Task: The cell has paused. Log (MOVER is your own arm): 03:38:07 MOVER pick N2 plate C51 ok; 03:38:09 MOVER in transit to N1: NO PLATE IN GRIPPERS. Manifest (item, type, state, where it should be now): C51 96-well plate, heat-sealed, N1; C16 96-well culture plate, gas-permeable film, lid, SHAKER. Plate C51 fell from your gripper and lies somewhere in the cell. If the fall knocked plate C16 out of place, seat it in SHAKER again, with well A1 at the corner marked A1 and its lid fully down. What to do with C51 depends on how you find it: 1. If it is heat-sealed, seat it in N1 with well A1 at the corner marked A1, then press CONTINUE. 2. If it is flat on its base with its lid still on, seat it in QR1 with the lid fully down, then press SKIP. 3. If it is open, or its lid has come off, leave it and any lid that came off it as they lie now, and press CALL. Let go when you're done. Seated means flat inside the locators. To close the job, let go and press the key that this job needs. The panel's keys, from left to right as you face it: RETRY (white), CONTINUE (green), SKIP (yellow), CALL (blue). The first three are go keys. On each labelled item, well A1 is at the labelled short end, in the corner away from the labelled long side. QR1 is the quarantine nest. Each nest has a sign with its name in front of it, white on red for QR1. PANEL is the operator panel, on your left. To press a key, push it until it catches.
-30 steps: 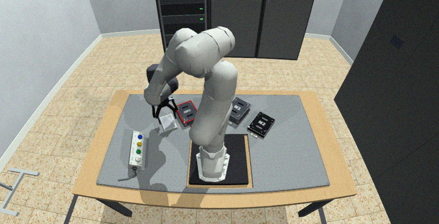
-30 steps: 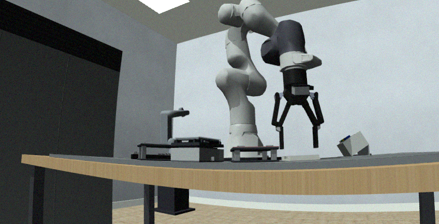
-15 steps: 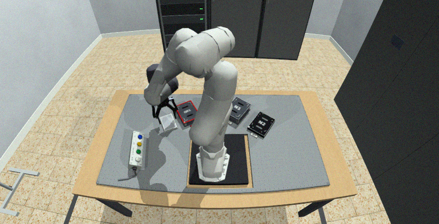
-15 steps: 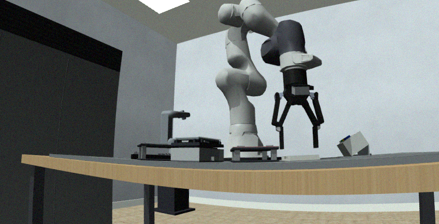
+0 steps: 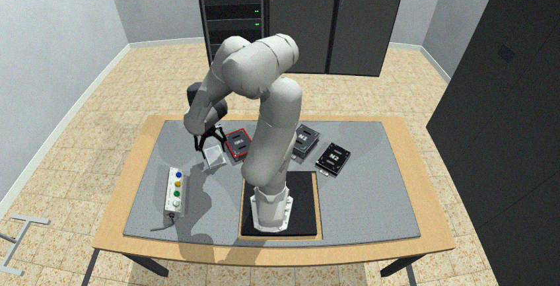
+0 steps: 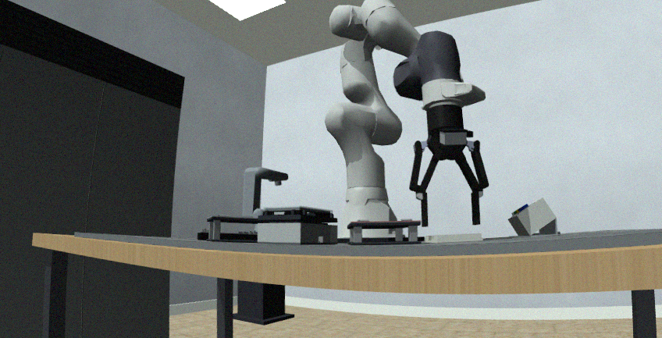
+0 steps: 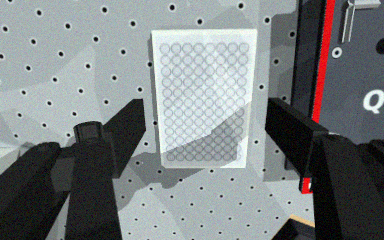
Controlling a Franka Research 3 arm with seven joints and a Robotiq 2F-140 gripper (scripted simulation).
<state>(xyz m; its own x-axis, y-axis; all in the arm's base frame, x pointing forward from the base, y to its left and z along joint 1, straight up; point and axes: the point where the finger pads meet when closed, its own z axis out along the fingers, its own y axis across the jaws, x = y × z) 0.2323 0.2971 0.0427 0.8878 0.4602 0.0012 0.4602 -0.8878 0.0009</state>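
My gripper is now 5 cm above the 96-well plate. Round my hand: QR1 nest: 12 cm to the right, 8 cm ahead, 2 cm below; then A1 mark: 36 cm to the right, 8 cm ahead; then blue key: 16 cm behind, 14 cm to the left, 1 cm above.
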